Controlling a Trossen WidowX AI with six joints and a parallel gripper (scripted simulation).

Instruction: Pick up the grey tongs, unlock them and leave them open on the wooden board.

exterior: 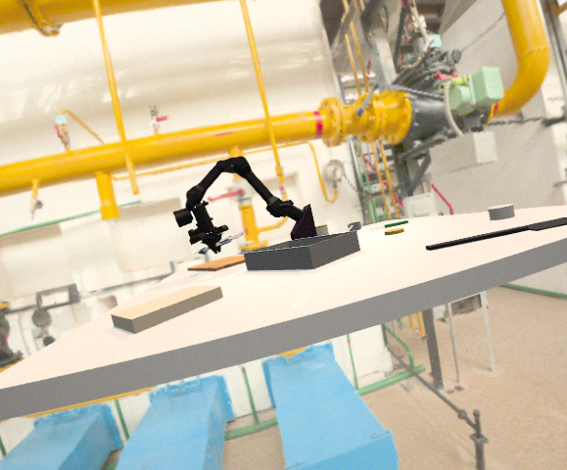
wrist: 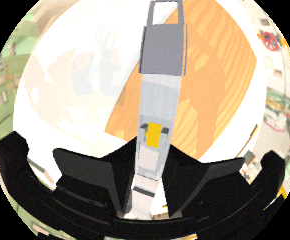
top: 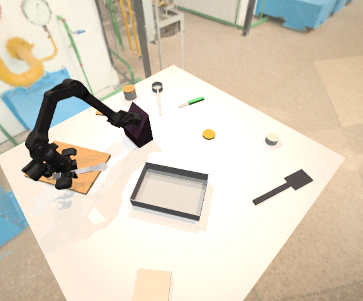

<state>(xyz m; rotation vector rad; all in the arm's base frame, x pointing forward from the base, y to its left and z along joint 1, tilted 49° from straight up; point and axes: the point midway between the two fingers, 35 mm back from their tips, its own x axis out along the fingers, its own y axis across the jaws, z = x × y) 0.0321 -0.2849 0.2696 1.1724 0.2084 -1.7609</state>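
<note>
Right now my gripper tip is 14 cm past the wooden board and 6 cm above it. The rest, counted from my gripper tip: yellow lock piece (1 cm behind, 3 cm to the right, 3 cm above); pale block (59 cm ahead, 6 cm to the right, 5 cm below); grey roasting tin (34 cm ahead, 27 cm to the left, 4 cm below).
</note>
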